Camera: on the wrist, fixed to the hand. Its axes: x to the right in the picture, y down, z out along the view.
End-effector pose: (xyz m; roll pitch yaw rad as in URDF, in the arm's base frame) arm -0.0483 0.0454 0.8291 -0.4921 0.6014 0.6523
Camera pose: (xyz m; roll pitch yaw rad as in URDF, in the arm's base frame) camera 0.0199 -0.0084 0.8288 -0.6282 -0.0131 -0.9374
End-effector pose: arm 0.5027 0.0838 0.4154 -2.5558 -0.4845 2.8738
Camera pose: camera 0.5048 0.0310 0.4843 2.2576 -0.8766 -1.1004
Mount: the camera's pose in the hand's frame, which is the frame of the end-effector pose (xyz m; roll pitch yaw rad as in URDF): 0.0179 -0.0798 -0.0292 -0.0393 0.4918 -1.5969
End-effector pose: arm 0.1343 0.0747 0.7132 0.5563 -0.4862 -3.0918
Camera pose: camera 0.0847 0.1246 0.6624 0.7677 0.8894 2.2771
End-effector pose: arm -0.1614 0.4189 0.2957 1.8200 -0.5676 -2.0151
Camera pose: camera -0.1408 0.3506 0.2462 2.3714 0.6870 -0.9538
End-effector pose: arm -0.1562 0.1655 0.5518 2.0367 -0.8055 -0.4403
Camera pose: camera -0.0806 0.1984 0.5244 2.2161 0.4280 0.6767
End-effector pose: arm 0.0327 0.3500 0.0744 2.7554 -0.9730 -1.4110
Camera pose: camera 0.1185 0.3511 0.0875 2.1384 -0.0404 0.2602
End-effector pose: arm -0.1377 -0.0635 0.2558 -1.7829 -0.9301 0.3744
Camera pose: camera -0.1862 -0.0952 0.3205 1.3439 -0.5895 -2.4286
